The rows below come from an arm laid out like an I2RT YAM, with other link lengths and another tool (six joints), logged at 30 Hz.
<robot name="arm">
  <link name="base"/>
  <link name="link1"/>
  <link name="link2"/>
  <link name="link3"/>
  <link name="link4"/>
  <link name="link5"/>
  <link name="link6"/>
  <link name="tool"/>
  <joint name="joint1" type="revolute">
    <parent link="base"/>
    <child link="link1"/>
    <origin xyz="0 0 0.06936"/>
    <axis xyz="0 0 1"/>
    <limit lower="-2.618" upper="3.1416"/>
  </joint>
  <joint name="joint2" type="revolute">
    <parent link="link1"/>
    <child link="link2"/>
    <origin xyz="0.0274 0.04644 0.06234"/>
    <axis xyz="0 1 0"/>
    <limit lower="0" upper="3.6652"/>
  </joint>
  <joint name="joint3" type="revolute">
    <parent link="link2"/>
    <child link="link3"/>
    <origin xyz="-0.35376 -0.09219 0"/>
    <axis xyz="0 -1 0"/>
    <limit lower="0" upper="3.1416"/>
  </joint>
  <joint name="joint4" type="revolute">
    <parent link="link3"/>
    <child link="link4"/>
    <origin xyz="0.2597 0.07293 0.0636"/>
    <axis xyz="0 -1 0"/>
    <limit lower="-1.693" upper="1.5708"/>
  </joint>
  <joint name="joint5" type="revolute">
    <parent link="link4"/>
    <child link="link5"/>
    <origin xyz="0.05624 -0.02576 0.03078"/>
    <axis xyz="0 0 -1"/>
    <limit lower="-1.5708" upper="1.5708"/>
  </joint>
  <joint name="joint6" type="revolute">
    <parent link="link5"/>
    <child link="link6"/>
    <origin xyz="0.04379 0 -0.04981"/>
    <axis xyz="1 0 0"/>
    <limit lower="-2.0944" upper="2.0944"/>
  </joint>
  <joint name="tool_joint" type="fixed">
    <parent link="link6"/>
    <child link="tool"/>
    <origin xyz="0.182 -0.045 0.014" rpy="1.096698 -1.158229 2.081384"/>
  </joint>
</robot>
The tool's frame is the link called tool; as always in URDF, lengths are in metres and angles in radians.
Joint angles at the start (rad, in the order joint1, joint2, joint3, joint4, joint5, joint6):
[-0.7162 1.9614 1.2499 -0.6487 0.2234 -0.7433]
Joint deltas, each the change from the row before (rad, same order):
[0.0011 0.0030 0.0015 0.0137 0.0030 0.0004]
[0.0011 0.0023 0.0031 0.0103 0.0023 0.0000]
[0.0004 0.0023 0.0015 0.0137 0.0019 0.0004]
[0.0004 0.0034 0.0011 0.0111 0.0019 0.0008]
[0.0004 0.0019 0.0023 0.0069 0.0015 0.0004]
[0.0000 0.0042 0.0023 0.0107 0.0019 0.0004]
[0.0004 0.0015 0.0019 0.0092 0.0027 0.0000]
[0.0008 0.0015 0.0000 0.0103 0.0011 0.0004]
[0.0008 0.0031 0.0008 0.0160 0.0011 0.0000]
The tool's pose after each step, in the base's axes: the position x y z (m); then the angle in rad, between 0 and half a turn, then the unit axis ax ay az. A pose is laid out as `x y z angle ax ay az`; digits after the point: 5 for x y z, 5 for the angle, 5 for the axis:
0.31662 -0.37077 0.07719 2.86558 0.97758 0.19662 0.07536
0.31949 -0.37320 0.07815 2.85550 0.97732 0.19690 0.07795
0.32234 -0.37597 0.07888 2.84415 0.97711 0.19661 0.08125
0.32449 -0.37816 0.07878 2.83600 0.97702 0.19619 0.08334
0.32631 -0.37991 0.07939 2.82933 0.97691 0.19599 0.08508
0.32855 -0.38241 0.07930 2.82119 0.97682 0.19555 0.08710
0.33053 -0.38462 0.08029 2.81203 0.97666 0.19544 0.08905
0.33257 -0.38618 0.08066 2.80447 0.97645 0.19540 0.09147
0.33586 -0.38879 0.08112 2.79311 0.97607 0.19544 0.09538

